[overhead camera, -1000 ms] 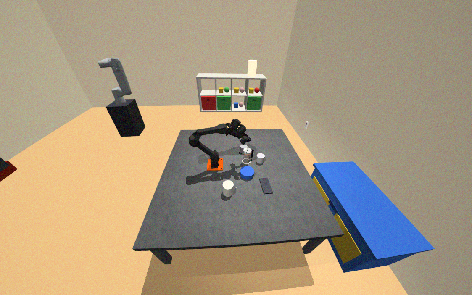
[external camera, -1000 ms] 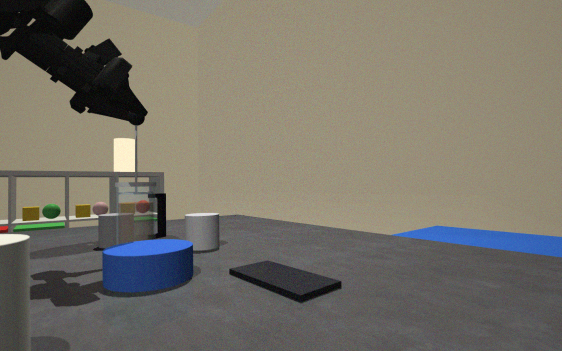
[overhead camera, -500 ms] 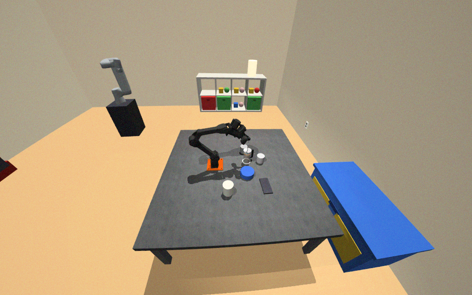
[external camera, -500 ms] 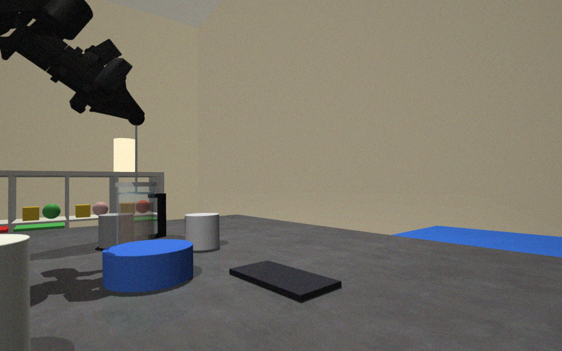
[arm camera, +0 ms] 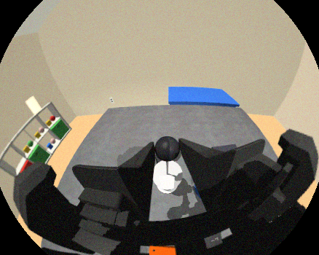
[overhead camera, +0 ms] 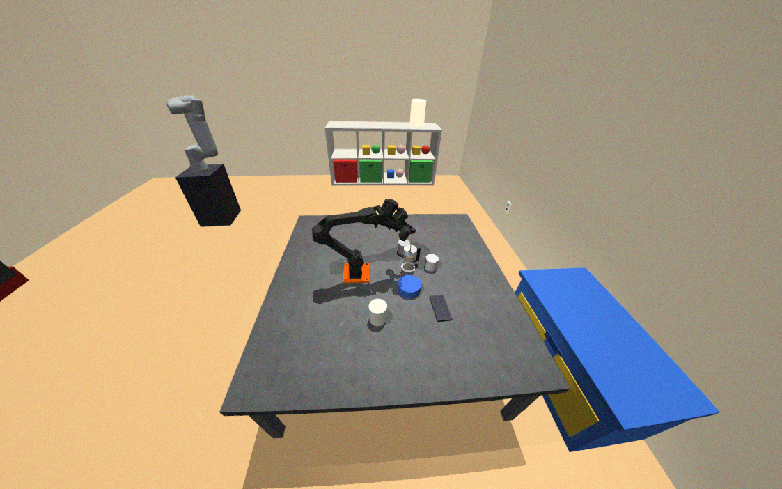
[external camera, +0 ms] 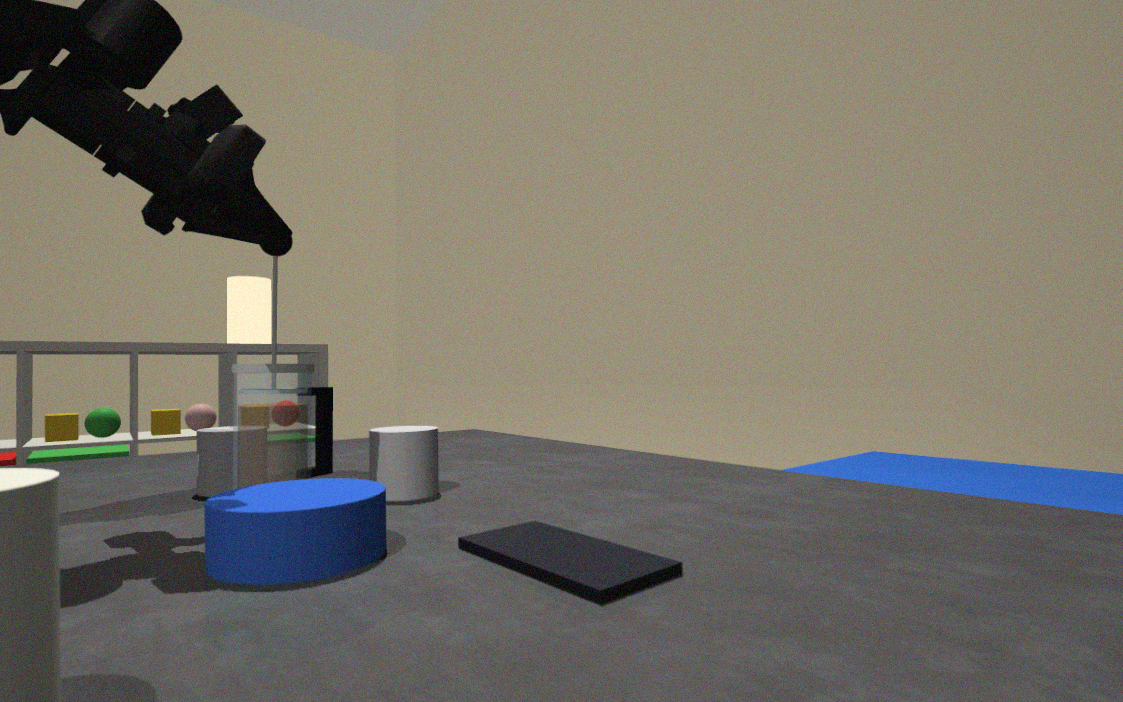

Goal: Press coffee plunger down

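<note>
The coffee press lies 1 cm ahead of my gripper tip, 1 cm to the left of it and 13 cm below it. The rest, counted from my gripper tip: dark flat slab 10 cm ahead, 30 cm to the right, 26 cm below.
</note>
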